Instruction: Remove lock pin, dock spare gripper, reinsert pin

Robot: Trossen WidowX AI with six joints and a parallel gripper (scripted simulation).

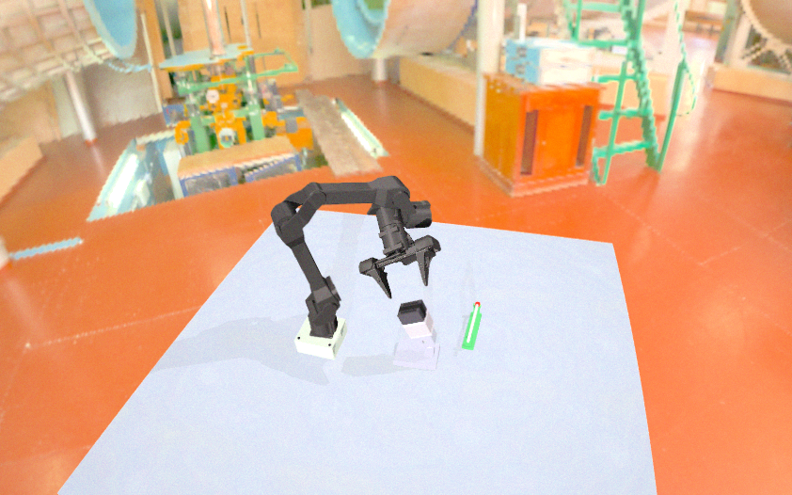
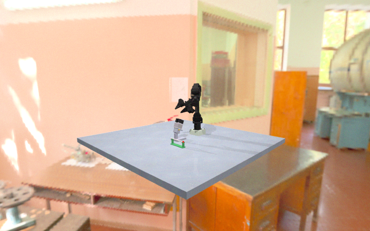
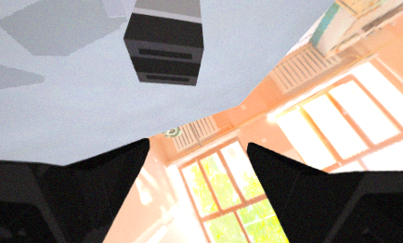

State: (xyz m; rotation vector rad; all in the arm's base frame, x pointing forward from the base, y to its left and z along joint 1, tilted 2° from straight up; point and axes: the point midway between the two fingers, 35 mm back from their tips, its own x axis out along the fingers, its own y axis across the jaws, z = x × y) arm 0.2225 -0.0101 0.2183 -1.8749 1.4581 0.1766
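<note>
My gripper tip is now 22 cm above the green cradle, 16 cm short of it and 13 cm to the right of it. From my gripper tip the other things lie so: spare gripper 12 cm below, 2 cm to the left, 2 cm ahead; then mount 19 cm below, 3 cm ahead, 2 cm to the left.
</note>
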